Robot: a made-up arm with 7 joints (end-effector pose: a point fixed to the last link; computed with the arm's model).
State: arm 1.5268 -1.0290 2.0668 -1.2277 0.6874 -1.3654 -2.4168
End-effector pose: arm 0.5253 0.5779 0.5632 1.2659 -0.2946 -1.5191
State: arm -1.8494 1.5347 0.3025 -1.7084 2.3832 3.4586 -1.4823
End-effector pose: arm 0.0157 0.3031 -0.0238 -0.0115 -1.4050 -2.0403
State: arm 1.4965 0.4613 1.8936 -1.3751 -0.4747 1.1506 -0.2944
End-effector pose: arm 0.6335 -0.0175 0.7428 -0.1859 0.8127 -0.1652
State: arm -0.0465 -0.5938 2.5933 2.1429 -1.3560 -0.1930 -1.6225
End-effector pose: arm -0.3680 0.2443 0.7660 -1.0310 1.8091 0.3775
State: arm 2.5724 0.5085 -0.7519 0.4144 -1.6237 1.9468 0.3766
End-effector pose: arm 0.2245 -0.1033 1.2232 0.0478 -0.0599 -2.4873
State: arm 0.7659 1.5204 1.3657 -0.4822 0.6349 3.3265 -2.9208
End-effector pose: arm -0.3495 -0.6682 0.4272 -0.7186 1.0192 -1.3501
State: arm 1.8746 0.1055 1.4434 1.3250 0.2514 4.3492 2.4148
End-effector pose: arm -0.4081 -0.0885 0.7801 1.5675 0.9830 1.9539
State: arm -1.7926 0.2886 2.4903 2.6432 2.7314 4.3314 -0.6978
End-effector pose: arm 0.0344 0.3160 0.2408 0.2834 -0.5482 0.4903
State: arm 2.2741 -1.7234 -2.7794 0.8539 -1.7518 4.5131 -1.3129
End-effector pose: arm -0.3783 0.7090 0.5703 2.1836 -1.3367 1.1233
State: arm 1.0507 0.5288 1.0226 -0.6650 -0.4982 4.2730 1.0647
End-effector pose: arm 0.0947 -0.5492 0.9547 -2.4191 -0.8439 -0.1656
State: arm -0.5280 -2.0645 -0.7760 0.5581 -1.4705 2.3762 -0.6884
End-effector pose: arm 0.4744 -0.3830 -0.1328 1.1160 2.6367 0.3986
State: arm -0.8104 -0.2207 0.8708 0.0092 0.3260 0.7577 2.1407
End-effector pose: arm 0.0514 -0.2509 1.3069 -0.4274 0.8265 -0.4842
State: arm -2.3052 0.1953 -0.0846 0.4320 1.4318 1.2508 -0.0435
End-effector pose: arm -0.1917 -0.0024 1.2646 0.2420 -0.4401 2.1459
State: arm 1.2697 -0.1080 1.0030 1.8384 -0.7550 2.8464 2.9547
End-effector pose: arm -0.2342 0.3595 0.7046 -0.9371 -0.5311 1.9560
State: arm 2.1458 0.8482 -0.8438 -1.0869 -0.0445 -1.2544 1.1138
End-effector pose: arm 0.1805 -0.6951 0.5766 -1.1358 0.3513 -0.1036
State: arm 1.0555 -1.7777 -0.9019 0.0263 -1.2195 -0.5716 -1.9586
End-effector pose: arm 0.4861 0.7765 0.2882 0.4128 0.9762 -1.2365
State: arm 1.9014 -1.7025 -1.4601 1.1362 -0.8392 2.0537 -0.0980
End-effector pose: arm 0.2242 0.7696 0.2168 -0.4663 2.2295 1.0134
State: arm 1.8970 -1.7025 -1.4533 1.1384 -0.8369 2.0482 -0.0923
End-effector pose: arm 0.2283 0.7680 0.2143 -0.4448 2.2346 1.0144
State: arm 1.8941 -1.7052 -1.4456 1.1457 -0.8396 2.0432 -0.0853
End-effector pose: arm 0.2336 0.7646 0.2091 -0.4236 2.2409 1.0054
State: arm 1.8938 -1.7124 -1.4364 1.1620 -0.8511 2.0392 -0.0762
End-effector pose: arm 0.2410 0.7581 0.1994 -0.4033 2.2491 0.9790
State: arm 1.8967 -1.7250 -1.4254 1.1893 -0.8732 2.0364 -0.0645
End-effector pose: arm 0.2508 0.7473 0.1845 -0.3842 2.2590 0.9312
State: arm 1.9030 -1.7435 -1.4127 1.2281 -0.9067 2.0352 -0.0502
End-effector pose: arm 0.2632 0.7315 0.1644 -0.3673 2.2698 0.8603
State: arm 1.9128 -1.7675 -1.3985 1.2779 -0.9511 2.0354 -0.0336
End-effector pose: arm 0.2778 0.7099 0.1402 -0.3531 2.2794 0.7670
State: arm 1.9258 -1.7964 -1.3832 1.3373 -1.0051 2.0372 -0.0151
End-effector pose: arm 0.2941 0.6822 0.1137 -0.3419 2.2860 0.6537
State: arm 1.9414 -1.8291 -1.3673 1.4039 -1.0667 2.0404 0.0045
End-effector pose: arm 0.3116 0.6487 0.0871 -0.3337 2.2872 0.5245
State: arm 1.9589 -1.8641 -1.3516 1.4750 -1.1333 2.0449 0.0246
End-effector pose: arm 0.3294 0.6105 0.0627 -0.3279 2.2813 0.3855
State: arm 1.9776 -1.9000 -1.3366 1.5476 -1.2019 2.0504 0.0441
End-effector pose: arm 0.3468 0.5691 0.0426 -0.3240 2.2679 0.2428
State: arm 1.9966 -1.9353 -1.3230 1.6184 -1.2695 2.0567 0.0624
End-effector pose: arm 0.3628 0.5271 0.0277 -0.3212 2.2474 0.1033
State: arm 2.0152 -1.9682 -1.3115 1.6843 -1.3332 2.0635 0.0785
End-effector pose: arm 0.3766 0.4870 0.0186 -0.3196 2.2217 -0.0261
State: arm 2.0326 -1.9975 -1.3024 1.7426 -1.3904 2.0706 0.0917
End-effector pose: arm 0.3880 0.4513 0.0144 -0.3190 2.1937 -0.1404
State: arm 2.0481 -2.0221 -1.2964 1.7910 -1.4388 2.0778 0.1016
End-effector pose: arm 0.3966 0.4220 0.0141 -0.3197 2.1663 -0.2351
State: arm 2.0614 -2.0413 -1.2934 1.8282 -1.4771 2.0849 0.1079
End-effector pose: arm 0.4025 0.4003 0.0160 -0.3225 2.1425 -0.3079
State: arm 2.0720 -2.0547 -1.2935 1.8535 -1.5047 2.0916 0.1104
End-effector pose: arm 0.4060 0.3866 0.0189 -0.3280 2.1241 -0.3583
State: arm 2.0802 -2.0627 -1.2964 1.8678 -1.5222 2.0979 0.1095
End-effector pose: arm 0.4073 0.3803 0.0219 -0.3364 2.1120 -0.3881
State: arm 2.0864 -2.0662 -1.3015 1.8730 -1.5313 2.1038 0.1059
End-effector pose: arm 0.4070 0.3802 0.0247 -0.3476 2.1054 -0.4008
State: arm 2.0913 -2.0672 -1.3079 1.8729 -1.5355 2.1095 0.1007
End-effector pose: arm 0.4056 0.3835 0.0272 -0.3605 2.1022 -0.4040
